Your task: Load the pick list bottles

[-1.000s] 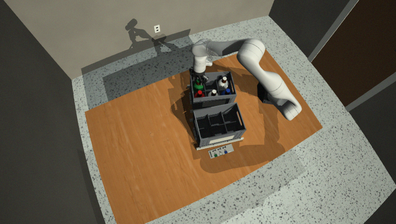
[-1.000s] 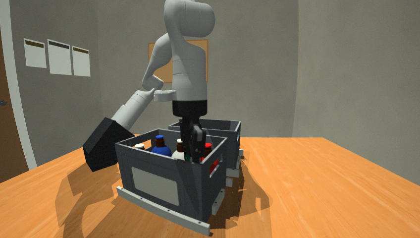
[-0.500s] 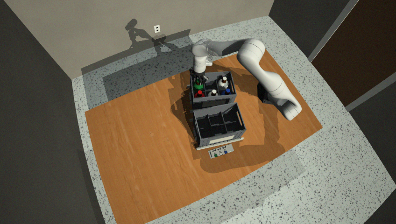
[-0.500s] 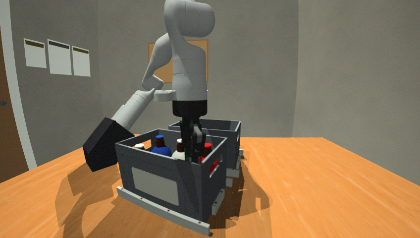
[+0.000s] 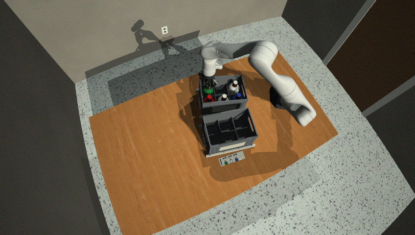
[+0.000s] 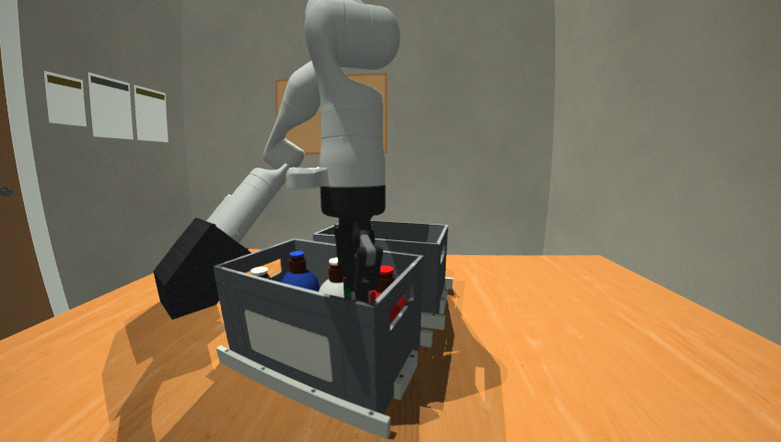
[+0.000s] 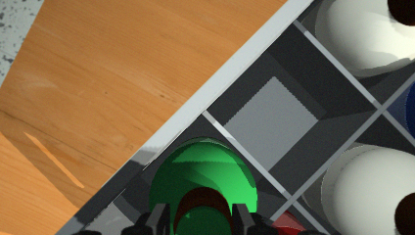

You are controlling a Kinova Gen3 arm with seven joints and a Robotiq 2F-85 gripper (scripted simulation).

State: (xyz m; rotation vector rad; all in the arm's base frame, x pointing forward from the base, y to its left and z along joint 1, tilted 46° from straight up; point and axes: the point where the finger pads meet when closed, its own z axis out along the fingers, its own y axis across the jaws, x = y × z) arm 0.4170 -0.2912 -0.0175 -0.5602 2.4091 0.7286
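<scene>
Right now the green bottle is 70 mm below my hand. From my hand the other things lie so: red bottle 90 mm to the left, 70 mm below, 20 mm ahead; then blue bottle 160 mm behind, 120 mm to the left, 70 mm below; then pick list 440 mm to the left, 150 mm below, 20 mm behind.
</scene>
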